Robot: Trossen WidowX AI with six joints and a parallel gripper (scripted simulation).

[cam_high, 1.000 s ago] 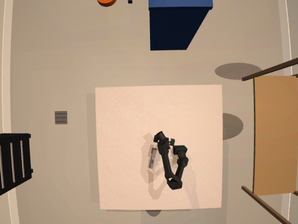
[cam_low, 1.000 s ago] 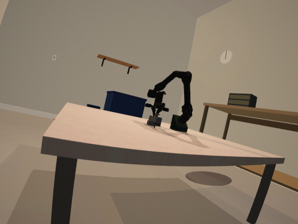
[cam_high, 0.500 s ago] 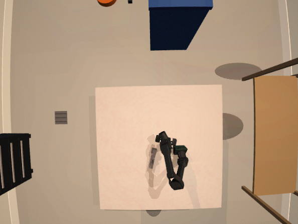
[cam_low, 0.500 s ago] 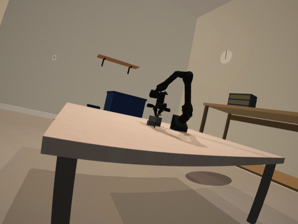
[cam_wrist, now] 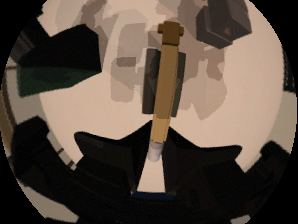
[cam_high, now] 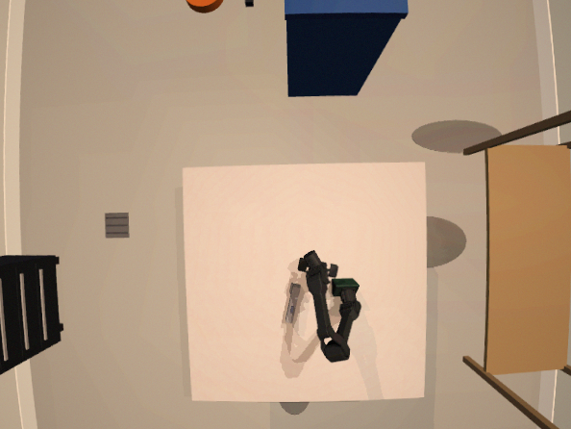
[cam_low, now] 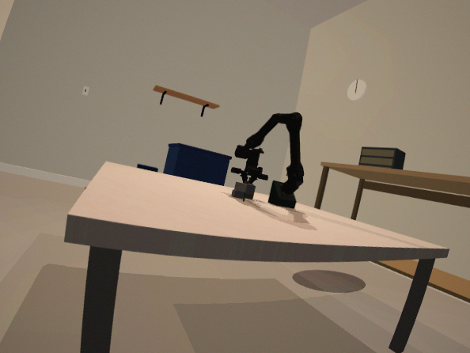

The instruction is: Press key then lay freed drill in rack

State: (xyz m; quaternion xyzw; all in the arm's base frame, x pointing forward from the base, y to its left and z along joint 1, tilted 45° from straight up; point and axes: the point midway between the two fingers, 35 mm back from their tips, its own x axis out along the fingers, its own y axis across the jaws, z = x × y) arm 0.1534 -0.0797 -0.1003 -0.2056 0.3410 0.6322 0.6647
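Right now the tan drill is 4 cm to the left of my gripper tip, 3 cm above it and 1 cm ahead of it. From my gripper tip the other things lie so: grey block: 20 cm to the left, 12 cm ahead, 1 cm above; then rack: 5 cm to the left, 1 cm below, 1 cm ahead; then dark drill: 22 cm to the left, 12 cm ahead, 2 cm above.
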